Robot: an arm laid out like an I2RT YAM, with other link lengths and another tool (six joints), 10 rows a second.
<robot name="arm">
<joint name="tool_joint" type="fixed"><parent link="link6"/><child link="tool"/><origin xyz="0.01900 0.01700 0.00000" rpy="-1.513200 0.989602 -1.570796"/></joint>
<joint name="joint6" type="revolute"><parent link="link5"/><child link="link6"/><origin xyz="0.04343 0.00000 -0.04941"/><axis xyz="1 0 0"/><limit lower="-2.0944" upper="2.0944"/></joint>
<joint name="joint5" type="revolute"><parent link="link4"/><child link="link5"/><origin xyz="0.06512 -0.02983 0.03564"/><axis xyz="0 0 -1"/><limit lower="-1.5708" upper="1.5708"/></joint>
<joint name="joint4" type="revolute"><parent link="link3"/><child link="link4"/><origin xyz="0.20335 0.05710 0.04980"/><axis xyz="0 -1 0"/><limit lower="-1.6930" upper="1.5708"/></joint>
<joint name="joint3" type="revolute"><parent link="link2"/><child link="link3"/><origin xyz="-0.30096 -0.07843 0.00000"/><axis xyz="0 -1 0"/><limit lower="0.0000" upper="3.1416"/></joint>
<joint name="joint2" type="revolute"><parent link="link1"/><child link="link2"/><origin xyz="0.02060 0.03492 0.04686"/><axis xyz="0 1 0"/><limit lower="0.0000" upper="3.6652"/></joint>
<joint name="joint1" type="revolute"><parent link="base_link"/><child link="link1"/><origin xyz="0.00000 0.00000 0.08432"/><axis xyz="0 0 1"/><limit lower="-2.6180" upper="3.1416"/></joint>
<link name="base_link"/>
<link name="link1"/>
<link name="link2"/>
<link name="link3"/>
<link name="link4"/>
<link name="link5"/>
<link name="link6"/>
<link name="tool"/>
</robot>
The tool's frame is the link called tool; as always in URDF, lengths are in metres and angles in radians.
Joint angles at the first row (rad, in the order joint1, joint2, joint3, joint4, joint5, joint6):
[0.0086, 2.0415, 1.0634, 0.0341, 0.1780, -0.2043]
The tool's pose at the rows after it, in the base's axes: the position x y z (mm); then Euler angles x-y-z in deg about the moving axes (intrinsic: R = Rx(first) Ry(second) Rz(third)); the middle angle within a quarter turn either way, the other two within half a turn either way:
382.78 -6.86 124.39 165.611 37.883 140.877
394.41 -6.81 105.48 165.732 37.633 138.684
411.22 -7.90 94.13 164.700 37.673 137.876
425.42 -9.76 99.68 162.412 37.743 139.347
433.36 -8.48 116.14 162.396 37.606 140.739
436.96 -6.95 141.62 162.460 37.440 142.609
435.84 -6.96 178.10 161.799 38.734 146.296
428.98 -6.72 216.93 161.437 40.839 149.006
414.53 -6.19 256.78 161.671 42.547 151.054
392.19 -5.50 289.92 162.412 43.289 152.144
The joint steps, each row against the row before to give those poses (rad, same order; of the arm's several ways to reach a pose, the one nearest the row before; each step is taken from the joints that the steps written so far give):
[0.0000, 0.0675, 0.0049, 0.0679, -0.0142, -0.0389]
[0.0004, 0.0755, 0.0348, 0.0348, 0.0008, -0.0355]
[-0.0004, 0.0664, 0.0724, -0.0042, 0.0149, -0.0252]
[0.0000, 0.0183, 0.0786, -0.0538, 0.0309, 0.0012]
[0.0027, -0.0172, 0.0668, -0.0859, 0.0011, 0.0267]
[0.0030, -0.0412, 0.0641, -0.1075, 0.0000, 0.0362]
[0.0000, -0.0713, 0.0507, -0.0954, 0.0027, 0.0508]
[0.0000, -0.0831, 0.0374, -0.0809, -0.0038, 0.0332]
[0.0000, -0.0935, 0.0324, -0.0950, -0.0103, 0.0305]
[0.0004, -0.0973, 0.0095, -0.0945, -0.0126, 0.0248]

